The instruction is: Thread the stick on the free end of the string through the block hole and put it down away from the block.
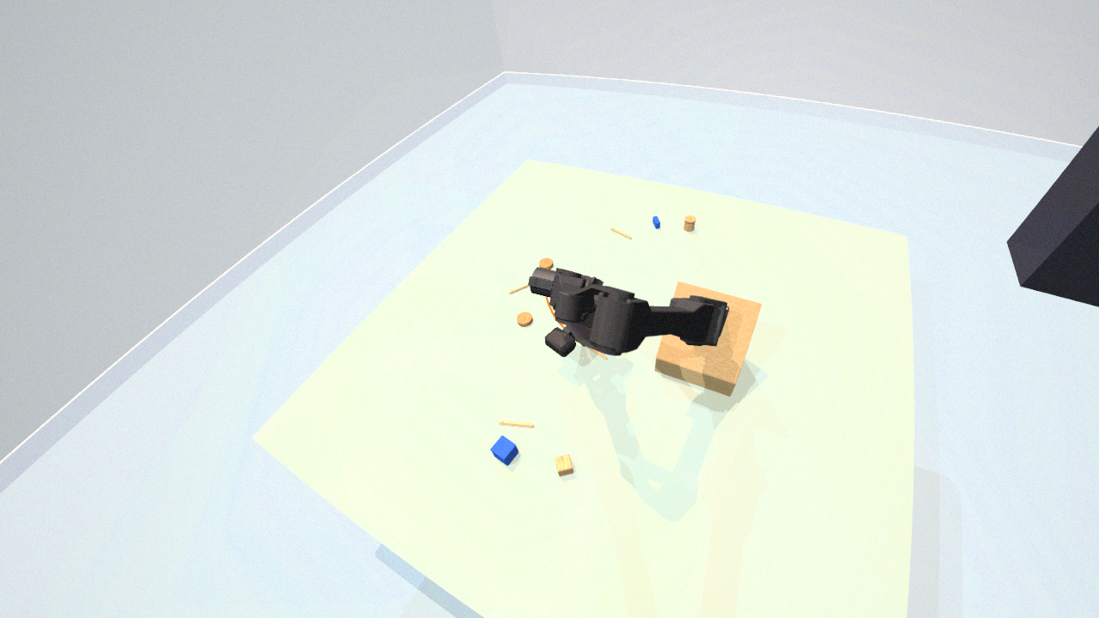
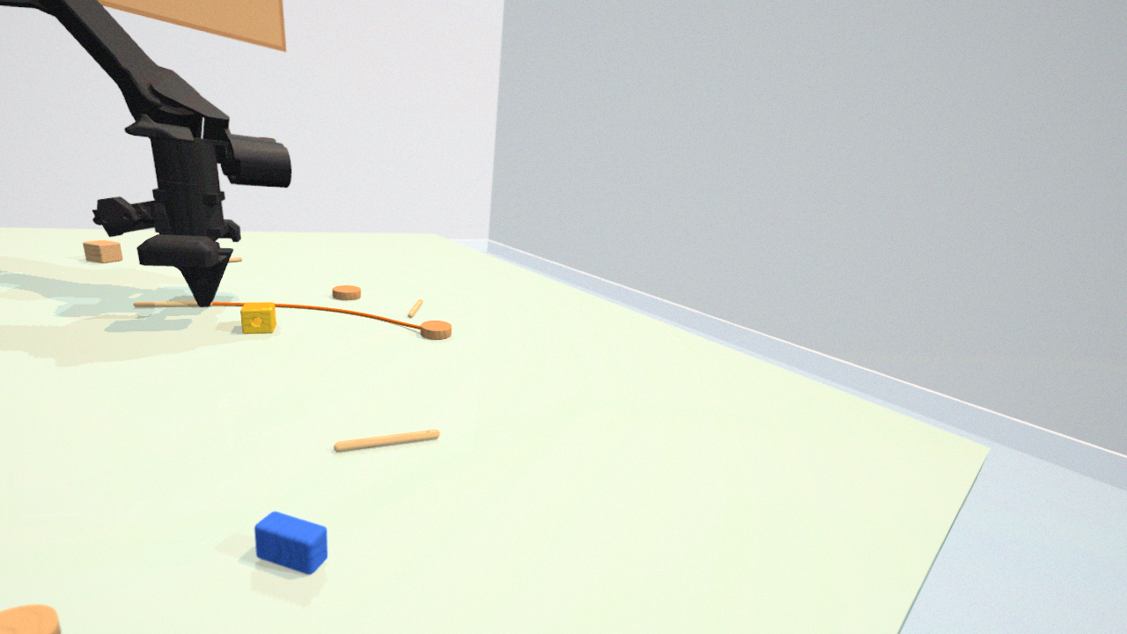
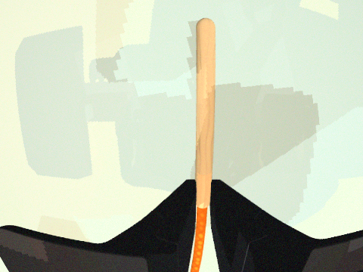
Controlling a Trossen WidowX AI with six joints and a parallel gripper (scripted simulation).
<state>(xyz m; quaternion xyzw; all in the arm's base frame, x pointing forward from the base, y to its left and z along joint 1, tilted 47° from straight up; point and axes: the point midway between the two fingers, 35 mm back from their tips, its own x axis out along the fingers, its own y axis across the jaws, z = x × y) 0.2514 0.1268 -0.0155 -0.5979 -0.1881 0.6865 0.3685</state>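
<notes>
Now: the yellow block 11 cm to the right of my gripper tip, 4 cm ahead of it and 1 cm above it. From my gripper tip the other things lie so: wooden cube: 29 cm to the left, 10 cm behind, 1 cm above; thin wooden stick: 1 cm behind; blue block: 49 cm to the right, 1 cm behind, 1 cm above.
</notes>
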